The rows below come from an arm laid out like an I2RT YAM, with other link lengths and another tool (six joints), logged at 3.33 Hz.
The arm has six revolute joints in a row. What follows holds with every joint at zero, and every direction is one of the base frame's. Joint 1 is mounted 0.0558 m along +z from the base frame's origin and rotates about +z. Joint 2 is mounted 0.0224 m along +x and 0.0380 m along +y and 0.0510 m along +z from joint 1 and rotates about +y. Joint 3 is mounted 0.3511 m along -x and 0.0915 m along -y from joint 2 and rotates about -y. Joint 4 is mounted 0.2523 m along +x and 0.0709 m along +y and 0.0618 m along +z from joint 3 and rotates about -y. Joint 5 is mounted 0.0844 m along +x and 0.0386 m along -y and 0.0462 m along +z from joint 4 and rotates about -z. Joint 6 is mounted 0.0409 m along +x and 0.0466 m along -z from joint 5 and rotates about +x. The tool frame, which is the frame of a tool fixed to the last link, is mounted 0.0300 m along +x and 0.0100 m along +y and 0.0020 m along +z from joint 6; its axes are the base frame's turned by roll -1.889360, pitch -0.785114 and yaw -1.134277 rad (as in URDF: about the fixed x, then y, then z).
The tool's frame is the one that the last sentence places.
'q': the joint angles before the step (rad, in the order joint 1, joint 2, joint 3, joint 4, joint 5, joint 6). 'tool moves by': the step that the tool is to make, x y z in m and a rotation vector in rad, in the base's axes. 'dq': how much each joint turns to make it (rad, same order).
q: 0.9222, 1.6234, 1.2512, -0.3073, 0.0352, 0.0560
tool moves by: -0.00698, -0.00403, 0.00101, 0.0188, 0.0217, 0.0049
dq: 0.0046, -0.0219, -0.0208, 0.0003, -0.0182, 0.0221
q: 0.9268, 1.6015, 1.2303, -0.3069, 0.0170, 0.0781
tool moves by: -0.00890, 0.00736, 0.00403, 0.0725, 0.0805, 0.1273
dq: -0.0004, 0.0037, 0.0088, 0.0049, -0.1671, 0.0048
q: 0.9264, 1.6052, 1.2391, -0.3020, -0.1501, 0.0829
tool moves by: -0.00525, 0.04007, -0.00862, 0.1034, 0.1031, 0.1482
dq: 0.0378, 0.0910, 0.0386, 0.0876, -0.1752, 0.0491
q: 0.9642, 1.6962, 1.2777, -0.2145, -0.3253, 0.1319
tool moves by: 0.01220, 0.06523, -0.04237, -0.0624, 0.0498, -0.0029
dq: 0.0598, 0.2057, 0.1359, 0.0044, 0.0445, 0.0469
